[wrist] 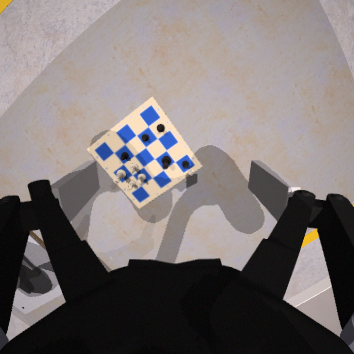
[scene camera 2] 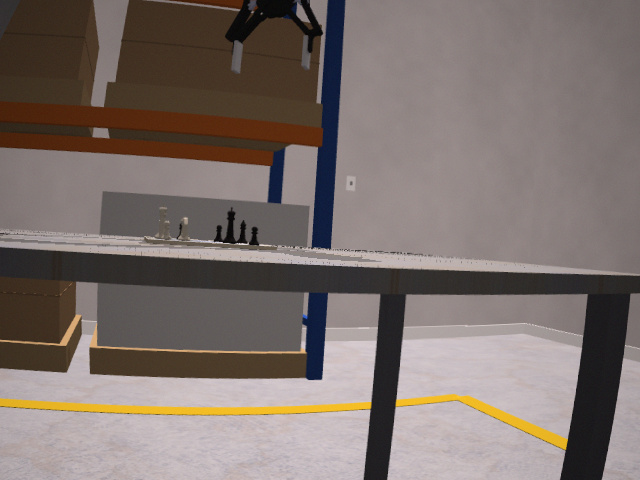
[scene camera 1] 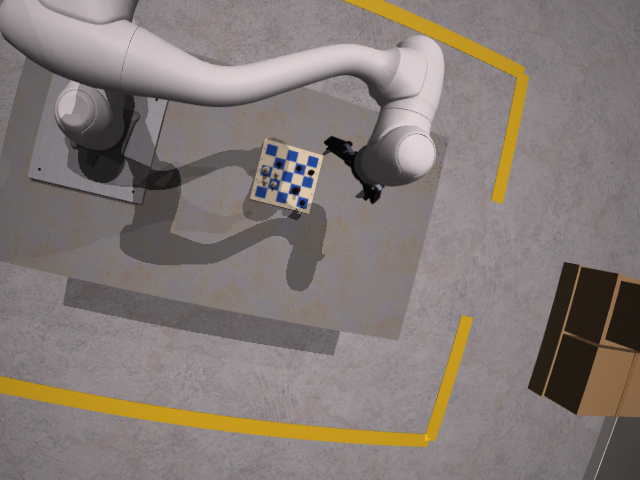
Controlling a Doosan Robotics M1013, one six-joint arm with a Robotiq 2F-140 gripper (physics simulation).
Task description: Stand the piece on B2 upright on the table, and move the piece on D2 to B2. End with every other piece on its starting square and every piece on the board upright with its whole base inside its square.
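Frame: origin at the arm's base, x back, y right, z up, level; centimetres.
Where they show: gripper, fingertip midpoint: (wrist: 173, 173) (scene camera 2: 269, 69) (scene camera 1: 343, 173).
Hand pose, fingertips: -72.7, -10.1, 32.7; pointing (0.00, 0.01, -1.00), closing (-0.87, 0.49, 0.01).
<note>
Each offset is from my fingertips to the top centre of the thing, as dx, dy, dz.
The blue-and-cream board {+9.9, +2.5, -34.3} (scene camera 1: 281, 152) (scene camera 2: 206, 244) (wrist: 115, 142) lies on the table. Its square labels are too small to read, so I cannot tell which squares are B2 and D2. Several pale pieces, one of them a short piece {+13.5, +6.9, -30.3} (scene camera 1: 273, 184) (wrist: 141, 177), stand at one side. Several black pieces stand on it, including a tall one {+5.4, +6.0, -28.0} (scene camera 1: 295, 190) (scene camera 2: 231, 227) (wrist: 166, 161) and one near the pale group {+14.2, -0.5, -31.1} (scene camera 1: 279, 163) (wrist: 125, 156). The pieces look upright. My gripper (scene camera 1: 352, 169) (scene camera 2: 271, 70) (wrist: 173, 173) is open and empty, high above the table and to the right of the board in scene camera 1.
The table (scene camera 1: 361, 289) (scene camera 2: 351, 279) bears the arm's base plate (scene camera 1: 46, 155) left of the board. The arm's shadow falls across the table and part of the board. A rack (scene camera 2: 324, 206) with boxes stands behind the table. Yellow tape (scene camera 1: 449, 374) marks the floor.
</note>
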